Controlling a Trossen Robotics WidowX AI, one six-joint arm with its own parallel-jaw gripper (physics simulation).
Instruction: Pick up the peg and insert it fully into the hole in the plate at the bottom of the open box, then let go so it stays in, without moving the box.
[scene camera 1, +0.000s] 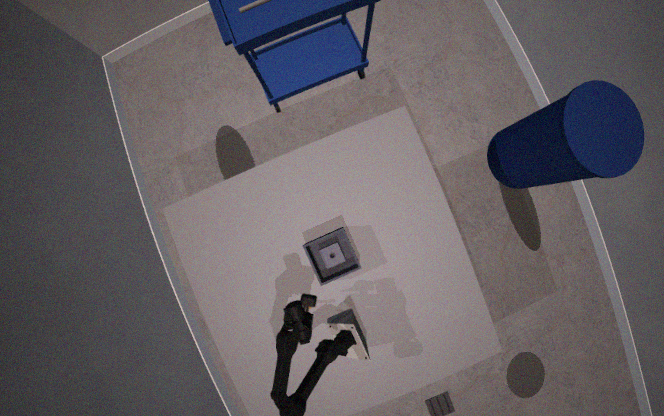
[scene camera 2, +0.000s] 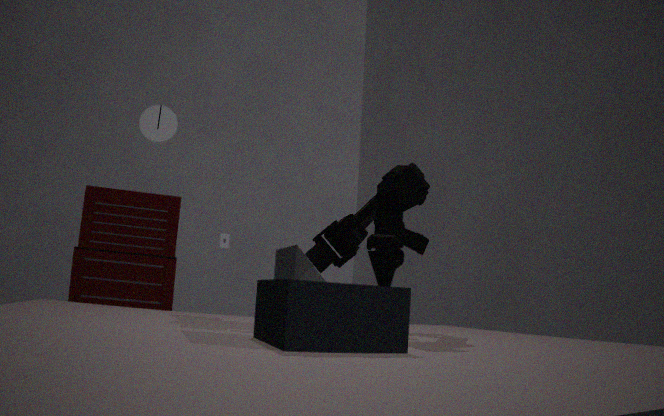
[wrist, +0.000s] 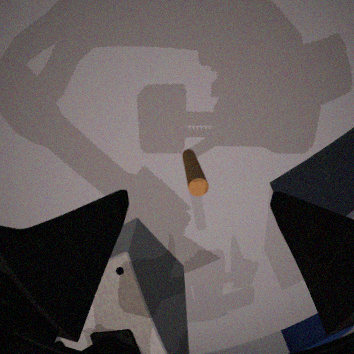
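Seen in the pictures: gripper, fingertip midpoint: (scene camera 1: 309, 309) (wrist: 201, 198); arm's base, origin of the base link: (scene camera 1: 348, 336) (scene camera 2: 307, 268).
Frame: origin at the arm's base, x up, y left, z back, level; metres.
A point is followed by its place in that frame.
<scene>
The peg (wrist: 194, 172) {x -0.068, y 0.121, z -0.165 m} stands upright on the table in the wrist view, with an orange top and a brown side. My gripper (scene camera 1: 309, 320) {x -0.042, y 0.115, z -0.162 m} (scene camera 2: 384, 283) {x -0.042, y 0.115, z -0.162 m} (wrist: 201, 198) {x -0.042, y 0.115, z -0.162 m} is open and points down, with nothing between its fingers. In the wrist view the peg's top shows midway between the fingertips; how far it is below them is hard to tell. The open dark box (scene camera 1: 350, 249) {x -0.130, y -0.149, z -0.319 m} (scene camera 2: 345, 317) {x -0.088, y -0.073, z -0.427 m} (wrist: 320, 175) {x -0.098, y 0.028, z -0.284 m} stands on the table, to the right in the wrist view. In scene camera 1 the pale plate (scene camera 1: 326, 249) {x -0.080, y -0.053, z -0.367 m} at its bottom has an empty round hole (scene camera 1: 332, 255). The box hides the fingertips in scene camera 2.
A grey wedge-shaped block (scene camera 1: 342, 317) {x -0.070, y 0.001, z -0.062 m} (scene camera 2: 290, 264) {x 0.005, y -0.046, z -0.024 m} (wrist: 160, 280) {x -0.077, y 0.015, z -0.062 m} with a pale plate bears the arm's base, near the gripper. A blue trolley (scene camera 1: 312, 62) and a large blue cylinder (scene camera 1: 602, 129) stand beyond the table. A red cabinet (scene camera 2: 125, 250) stands behind in scene camera 2.
</scene>
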